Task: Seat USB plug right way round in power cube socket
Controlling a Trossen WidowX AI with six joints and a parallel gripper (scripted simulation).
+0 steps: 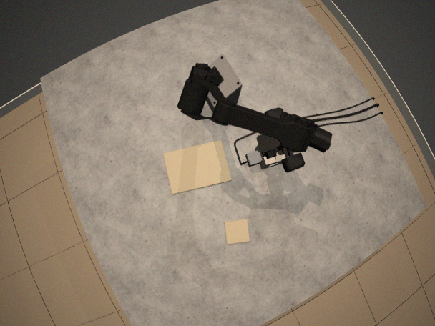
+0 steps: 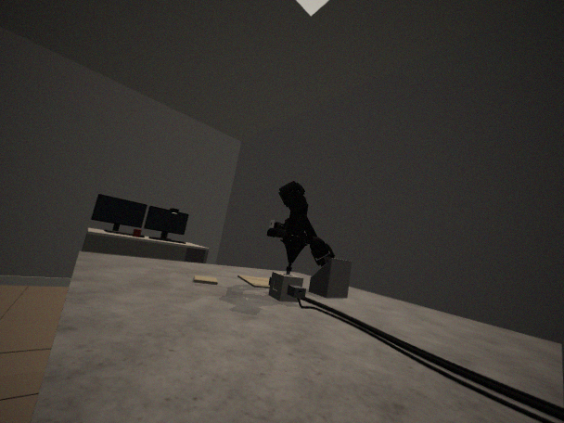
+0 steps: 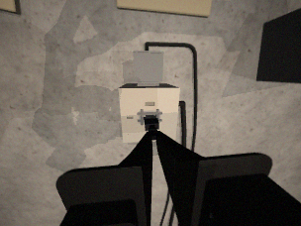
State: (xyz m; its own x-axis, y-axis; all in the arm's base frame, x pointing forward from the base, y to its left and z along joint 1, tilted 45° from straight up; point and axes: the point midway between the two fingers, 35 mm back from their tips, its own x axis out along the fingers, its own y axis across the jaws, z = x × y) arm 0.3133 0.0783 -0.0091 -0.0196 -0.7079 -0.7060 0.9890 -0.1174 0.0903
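My gripper tip is now 50 mm above the USB socket. From my gripper tip the other things lie so: dark USB plug 20 mm below; large tan pad 80 mm behind, 240 mm to the right, 110 mm below; tan square 180 mm ahead, 220 mm to the right, 110 mm below.
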